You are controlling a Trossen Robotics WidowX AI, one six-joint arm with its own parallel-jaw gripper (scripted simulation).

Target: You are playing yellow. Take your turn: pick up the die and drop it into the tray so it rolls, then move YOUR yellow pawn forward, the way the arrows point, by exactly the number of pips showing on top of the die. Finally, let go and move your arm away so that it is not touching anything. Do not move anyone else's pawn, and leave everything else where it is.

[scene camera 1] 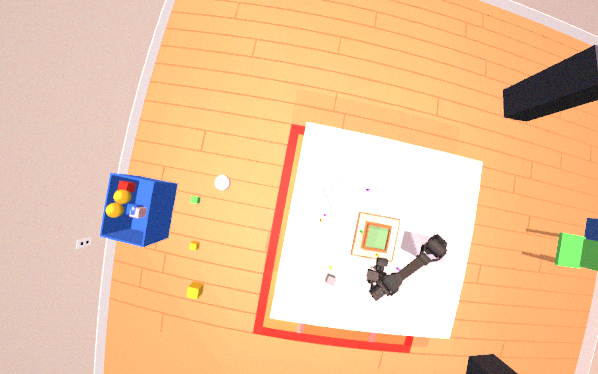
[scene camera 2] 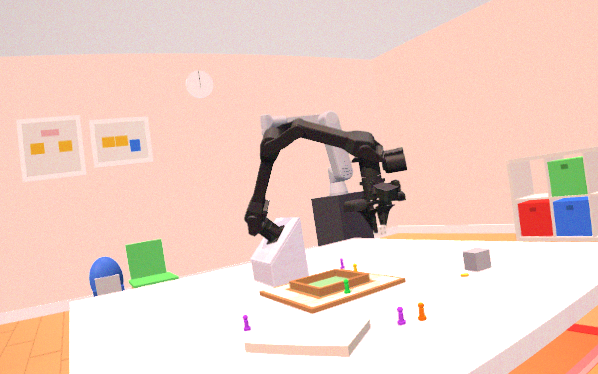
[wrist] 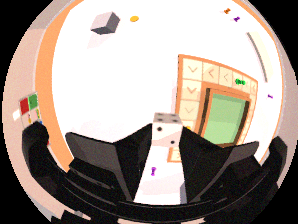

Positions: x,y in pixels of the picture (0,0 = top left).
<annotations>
gripper: holds a white die (wrist: pixel 167 127)
</annotations>
